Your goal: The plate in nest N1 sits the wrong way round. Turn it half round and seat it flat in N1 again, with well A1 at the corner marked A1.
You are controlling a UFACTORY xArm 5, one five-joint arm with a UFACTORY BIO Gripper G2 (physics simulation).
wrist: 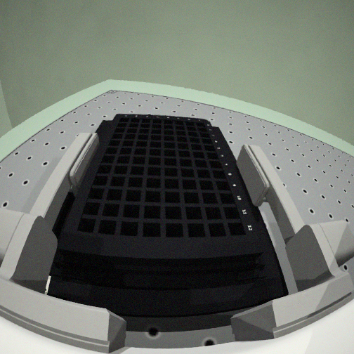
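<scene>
The black plate (162, 180) fills the middle of the wrist view, with a grid of square wells on top. Small white numbers run down its right long side, with 12 at the near end. The plate is over the dark nest (165, 301), whose near part shows below it; the view does not show clearly whether the plate is seated flat. Part of a white label (48, 285) shows at the nest's near left, mostly hidden by the gripper. My gripper (169, 167) is open, with one finger beside each long side of the plate and its pads not closed on it.
A grey deck (305, 170) with rows of small dark holes surrounds the nest. Its pale green border (220, 100) runs across the back, with a plain green surface (200, 45) beyond. A small mark shows at the deck's far left corner.
</scene>
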